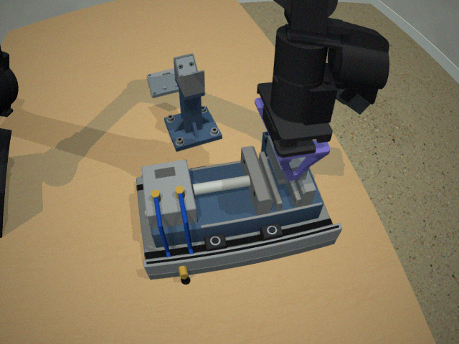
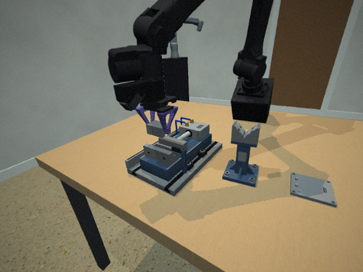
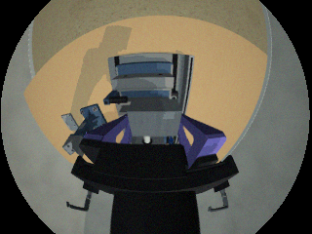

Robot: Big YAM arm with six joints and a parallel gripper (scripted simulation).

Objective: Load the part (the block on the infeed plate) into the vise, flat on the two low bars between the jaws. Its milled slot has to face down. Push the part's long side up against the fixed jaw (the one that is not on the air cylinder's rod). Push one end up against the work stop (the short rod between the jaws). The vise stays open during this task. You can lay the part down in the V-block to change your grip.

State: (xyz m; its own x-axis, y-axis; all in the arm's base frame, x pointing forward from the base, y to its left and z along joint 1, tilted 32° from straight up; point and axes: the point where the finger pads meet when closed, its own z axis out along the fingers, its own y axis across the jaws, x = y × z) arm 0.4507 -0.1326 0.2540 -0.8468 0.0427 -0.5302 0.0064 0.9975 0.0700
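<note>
The grey part is 1 cm below my hand. Round my hand: fixed jaw (3 cm ahead, 2 cm to the left, 6 cm below); then black work stop (7 cm to the left, 5 cm below); then moving jaw (3 cm behind, 2 cm to the left, 6 cm below).
</note>
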